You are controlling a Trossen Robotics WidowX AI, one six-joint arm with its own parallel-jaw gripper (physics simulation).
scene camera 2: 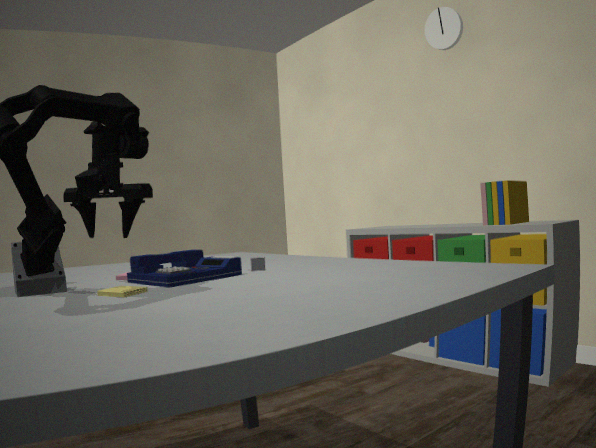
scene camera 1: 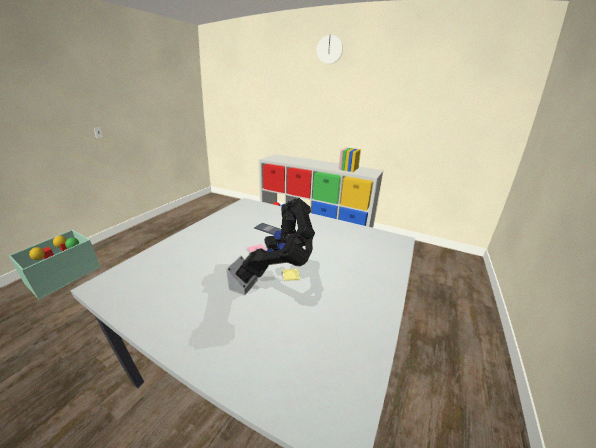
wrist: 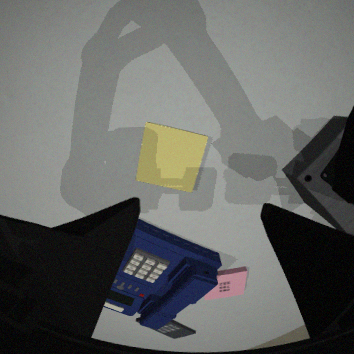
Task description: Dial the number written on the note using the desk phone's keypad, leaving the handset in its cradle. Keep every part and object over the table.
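Frame: origin at the arm's base, x ahead, y left, z up, level; millimetres.
Seen in the pictures: gripper, fingertip midpoint: (scene camera 2: 108, 237) (wrist: 201, 207); arm's base at its link origin: (scene camera 2: 37, 262) (scene camera 1: 244, 273).
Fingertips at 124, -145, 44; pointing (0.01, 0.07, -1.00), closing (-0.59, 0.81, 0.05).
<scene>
Offsets run from my fingertips to a thing's top centre, as dx, dy, dz.
A dark blue desk phone @(+214, +75, -67) (scene camera 2: 220, 267) (wrist: 165, 240) lies on the table, partly hidden by the arm in scene view 1. Its keypad @(+165, +47, -79) (wrist: 146, 266) has pale keys. The handset @(+202, +125, -49) (wrist: 175, 295) lies along the phone's side in its cradle. A square yellow note @(+12, -22, -99) (scene camera 1: 291, 274) (scene camera 2: 122, 291) (wrist: 172, 157) lies flat beside the phone, partly in the arm's shadow; no writing on it can be read. My gripper (scene camera 2: 108, 237) (wrist: 201, 207) is open and empty, pointing down high above the table. In the wrist view its left finger covers part of the phone.
A pink pad with a small dark grid @(+150, +212, -98) (scene camera 1: 256, 248) (scene camera 2: 121, 276) (wrist: 232, 283) lies close beside the phone. A dark grey slab with keys @(+393, +249, -100) (scene camera 1: 267, 228) (scene camera 2: 258, 264) (wrist: 177, 330) lies beyond it. The grey arm base (scene camera 1: 241, 280) (scene camera 2: 40, 286) (wrist: 320, 175) stands near the note.
</scene>
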